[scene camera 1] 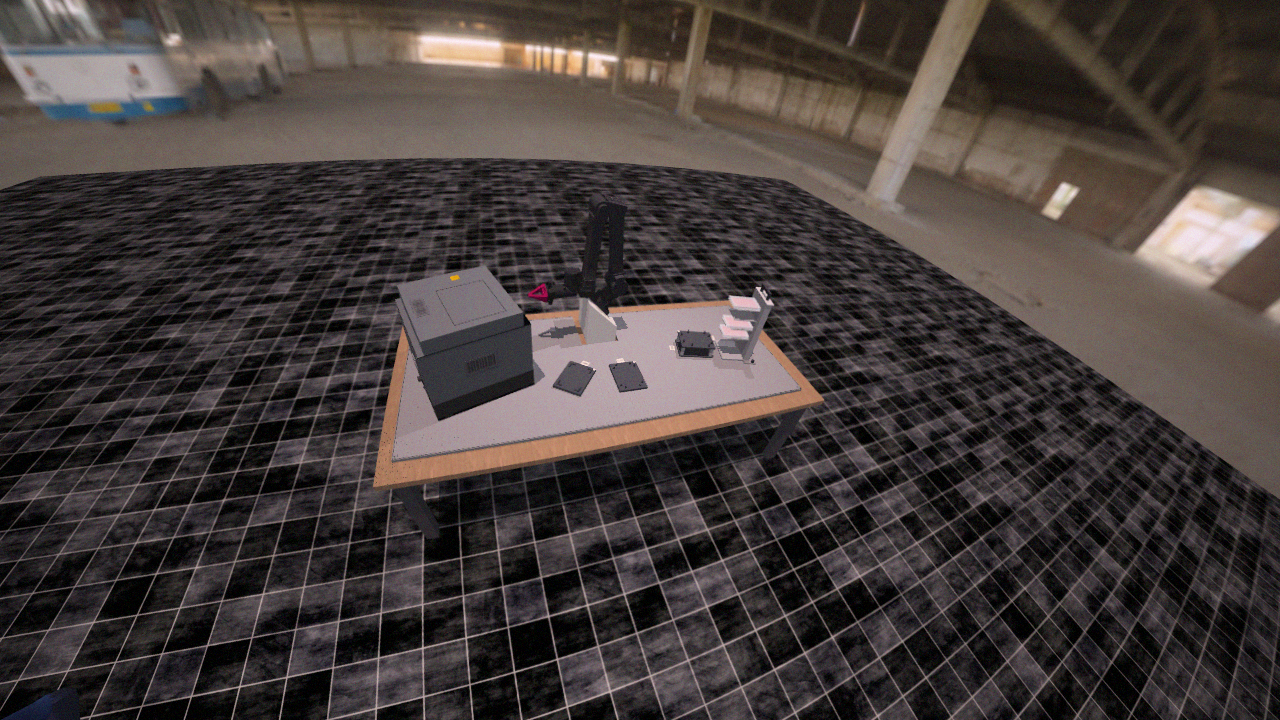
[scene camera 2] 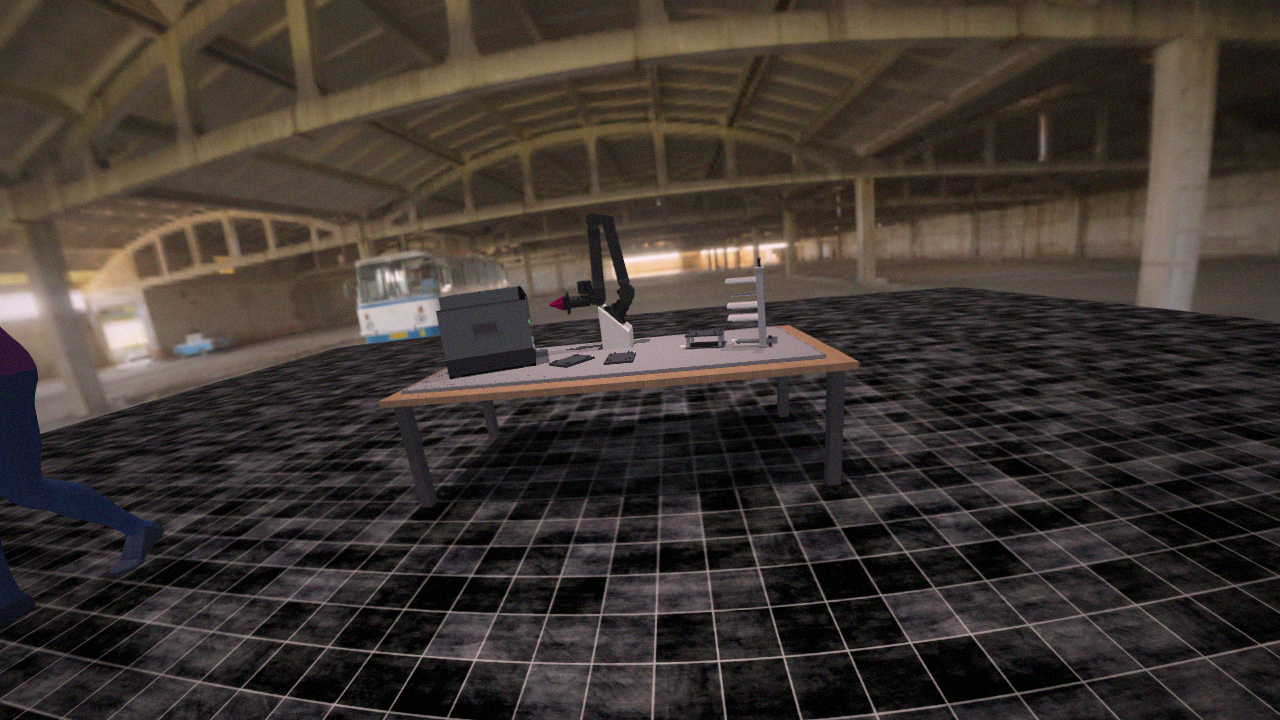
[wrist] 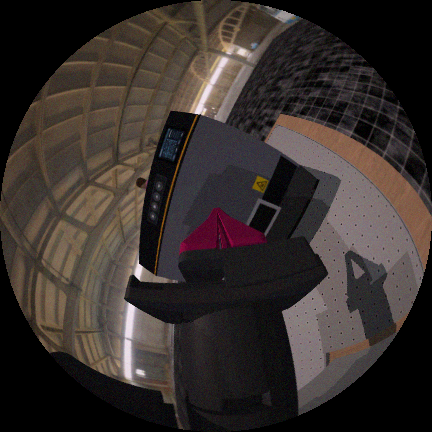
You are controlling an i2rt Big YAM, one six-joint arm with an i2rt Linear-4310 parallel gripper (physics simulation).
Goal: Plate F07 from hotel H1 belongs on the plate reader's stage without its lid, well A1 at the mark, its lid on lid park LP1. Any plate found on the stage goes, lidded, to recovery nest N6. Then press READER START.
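Frame: origin at the arm's base, x ahead, y left, z up, level; metres.
Seen in the pictures: gripper, fingertip midpoint: (scene camera 1: 528, 295) (scene camera 2: 549, 304) (wrist: 216, 212); arm's base at its link origin: (scene camera 1: 597, 303) (scene camera 2: 614, 315).
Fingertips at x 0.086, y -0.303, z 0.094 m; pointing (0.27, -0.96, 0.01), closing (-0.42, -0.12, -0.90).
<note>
Pixels of each thing's top centre, then the offset from my fingertips to it. "spot": a spot on its surface instead.
- plate reader at its top centre: (wrist: 160, 182) (scene camera 1: 458, 297) (scene camera 2: 484, 290) 0.195 m ahead, 0.227 m right, 0.112 m up
- framed dark opening at a spot on its surface: (wrist: 263, 218) spot: 0.069 m ahead, 0.082 m right, 0.134 m down
The plate reader (scene camera 1: 469, 344) (scene camera 2: 487, 333) (wrist: 227, 155) is a large dark grey box at the table's left. Its front, with a screen, a column of round buttons (wrist: 155, 200) and a framed dark opening (wrist: 263, 218), faces my gripper. No plate shows at the opening; the fingers partly cover the front. My gripper (scene camera 1: 538, 292) (scene camera 2: 558, 303) (wrist: 216, 212) is shut and empty, its magenta tips together, in the air before the reader. A hotel (scene camera 1: 756, 326) (scene camera 2: 761, 308) with several light shelves stands at the right. I cannot read its label or identify plate F07.
Two flat dark pads (scene camera 1: 574, 377) (scene camera 1: 627, 375) lie at mid-table. A dark raised nest (scene camera 1: 694, 342) (scene camera 2: 704, 338) stands beside the hotel. The white arm mount (scene camera 1: 597, 322) (scene camera 2: 614, 329) stands at the back edge. A person's legs (scene camera 2: 53, 497) show at the left of scene camera 2.
</note>
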